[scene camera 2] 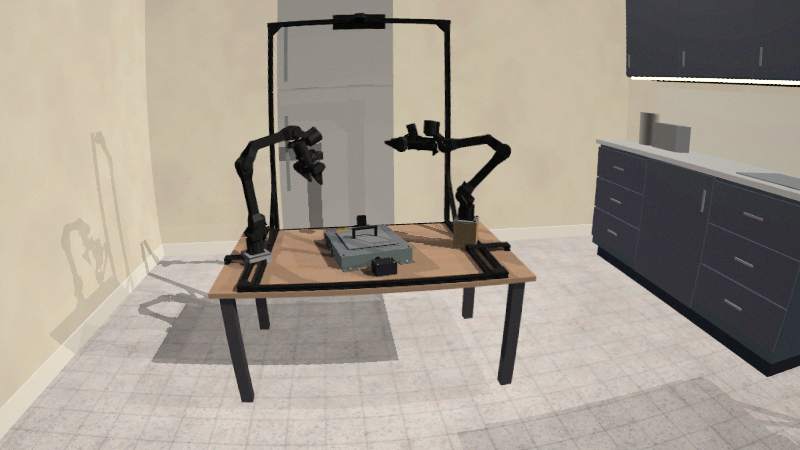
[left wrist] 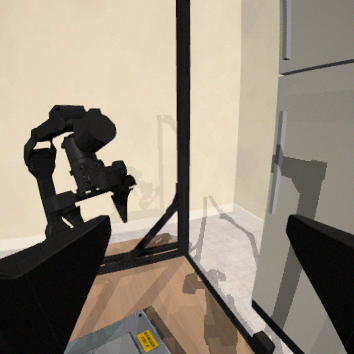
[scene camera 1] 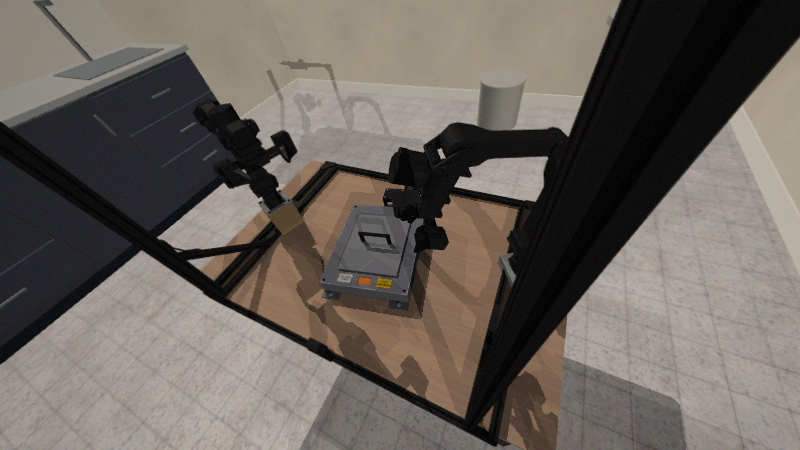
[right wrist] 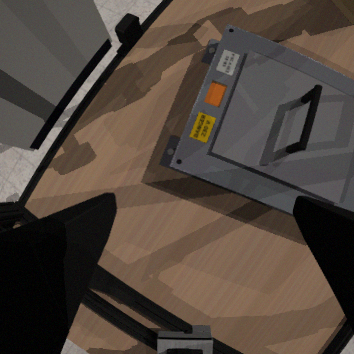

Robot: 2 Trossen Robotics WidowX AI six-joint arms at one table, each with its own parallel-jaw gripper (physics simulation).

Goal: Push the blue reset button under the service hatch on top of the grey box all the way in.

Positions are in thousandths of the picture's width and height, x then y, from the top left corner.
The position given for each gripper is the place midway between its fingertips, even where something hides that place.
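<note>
A service hatch (scene camera 1: 471, 543) is visible, also in the right wrist view as the hatch (right wrist: 792, 343). The left gripper (scene camera 1: 339, 379), the same gripper (left wrist: 564, 631) in the left wrist view, is open and empty, holding nothing. Likewise open and holding nothing is the right gripper (scene camera 1: 516, 526); scene camera 2 shows this gripper (scene camera 2: 396, 408), as do the left wrist view, with the gripper (left wrist: 306, 651), and the right wrist view, with the gripper (right wrist: 583, 575).
</note>
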